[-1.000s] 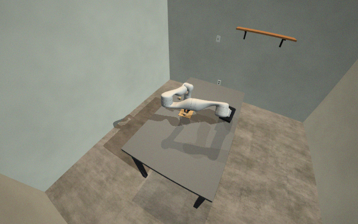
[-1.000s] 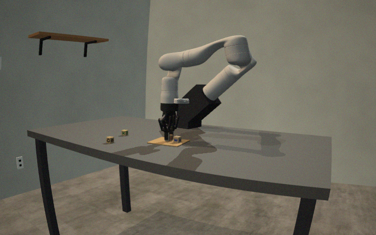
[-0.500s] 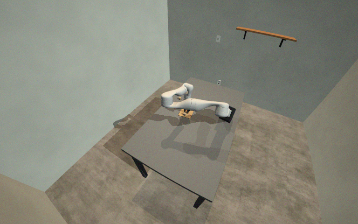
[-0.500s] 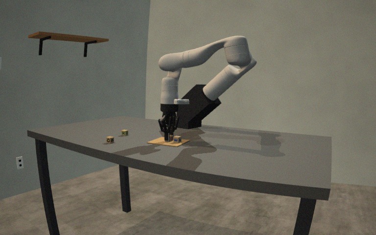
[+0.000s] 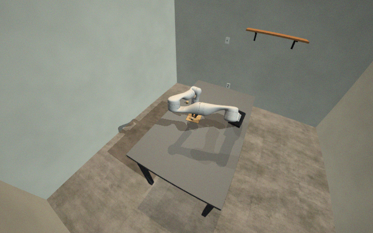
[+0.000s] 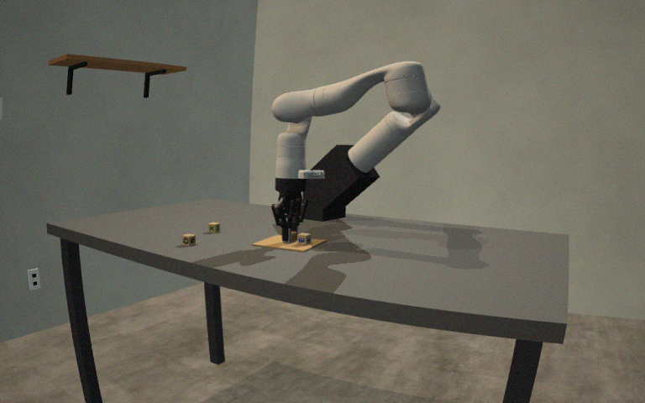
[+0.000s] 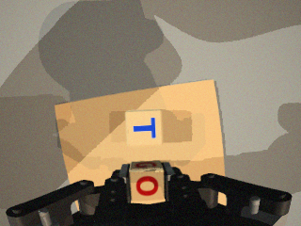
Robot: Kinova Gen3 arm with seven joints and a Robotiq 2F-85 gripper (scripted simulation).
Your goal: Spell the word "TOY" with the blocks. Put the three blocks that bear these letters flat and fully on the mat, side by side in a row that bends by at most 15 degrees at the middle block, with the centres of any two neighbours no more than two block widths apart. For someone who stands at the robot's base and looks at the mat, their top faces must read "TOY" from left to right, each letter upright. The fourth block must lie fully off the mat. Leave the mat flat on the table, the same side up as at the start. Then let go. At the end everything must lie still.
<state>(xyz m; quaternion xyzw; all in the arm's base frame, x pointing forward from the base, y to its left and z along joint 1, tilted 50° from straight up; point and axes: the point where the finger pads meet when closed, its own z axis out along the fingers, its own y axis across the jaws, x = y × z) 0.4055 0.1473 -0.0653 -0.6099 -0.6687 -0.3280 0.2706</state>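
Right now the block is 10 mm below my hand. From my hand the other things lie so: tan mat 20 mm below.
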